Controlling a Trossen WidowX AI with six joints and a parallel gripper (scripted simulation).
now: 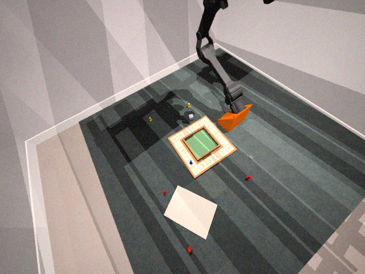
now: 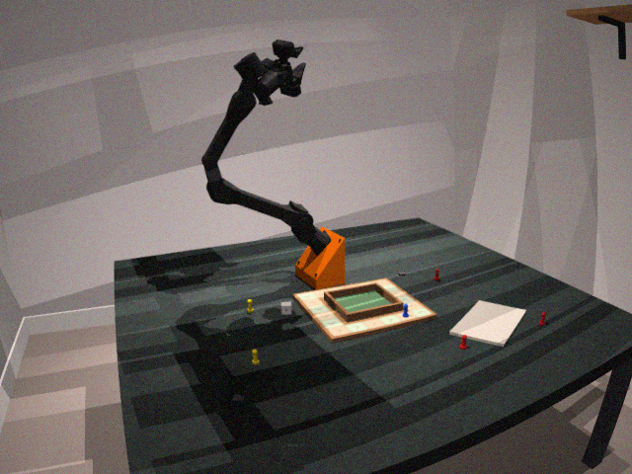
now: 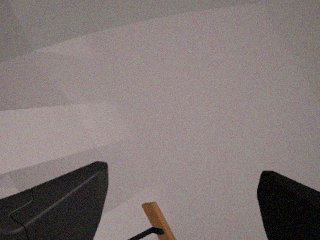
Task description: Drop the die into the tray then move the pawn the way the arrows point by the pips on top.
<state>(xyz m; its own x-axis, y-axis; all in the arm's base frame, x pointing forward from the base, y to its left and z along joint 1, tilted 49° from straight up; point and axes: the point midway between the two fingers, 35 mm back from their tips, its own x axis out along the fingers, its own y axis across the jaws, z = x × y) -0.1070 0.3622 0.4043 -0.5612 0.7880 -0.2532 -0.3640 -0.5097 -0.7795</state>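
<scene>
My gripper tip is 240 mm short of the white die, 130 mm to the left of it and 660 mm above it. From my gripper tip the other things lie so: blue pawn: 390 mm ahead, 130 mm to the left, 640 mm below; then white sheet: 510 mm ahead, 330 mm to the left, 670 mm below; then green dice tray: 290 mm ahead, 60 mm to the left, 670 mm below.
</scene>
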